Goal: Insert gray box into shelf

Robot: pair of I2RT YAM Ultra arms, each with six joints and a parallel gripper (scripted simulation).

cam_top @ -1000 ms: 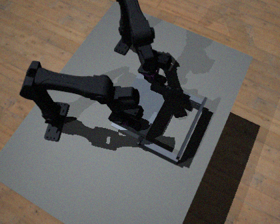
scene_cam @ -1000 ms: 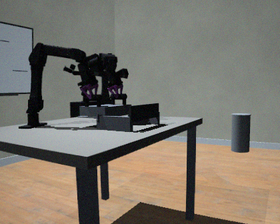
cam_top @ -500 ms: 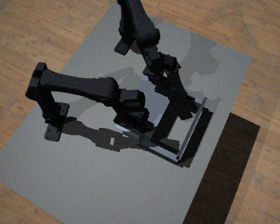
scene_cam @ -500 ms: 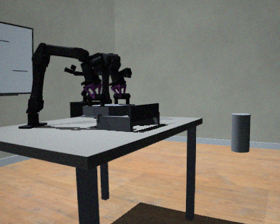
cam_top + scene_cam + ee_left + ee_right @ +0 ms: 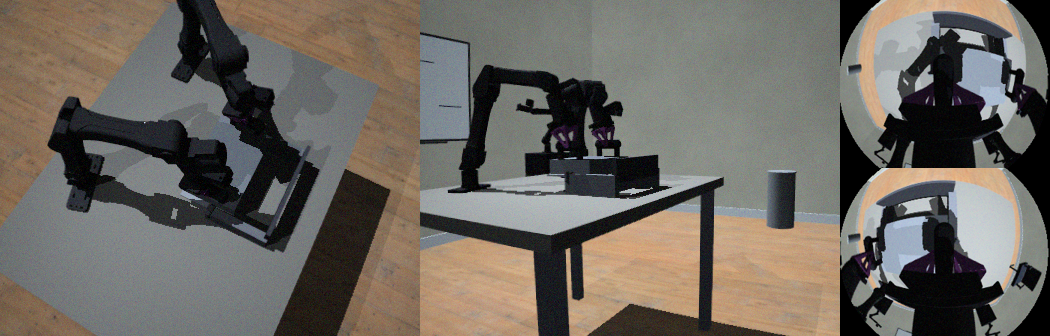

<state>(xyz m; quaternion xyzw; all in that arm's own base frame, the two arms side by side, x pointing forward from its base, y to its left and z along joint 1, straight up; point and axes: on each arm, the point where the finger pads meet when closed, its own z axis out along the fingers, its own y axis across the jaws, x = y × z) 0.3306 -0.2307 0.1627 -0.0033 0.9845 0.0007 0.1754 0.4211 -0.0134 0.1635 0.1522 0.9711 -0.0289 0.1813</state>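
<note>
The gray box is 120 mm to the right of my left hand, 50 mm below it and 20 mm ahead of it.
Right now my right hand is 20 mm past the gray box, 120 mm to the right of it and 50 mm above it.
</note>
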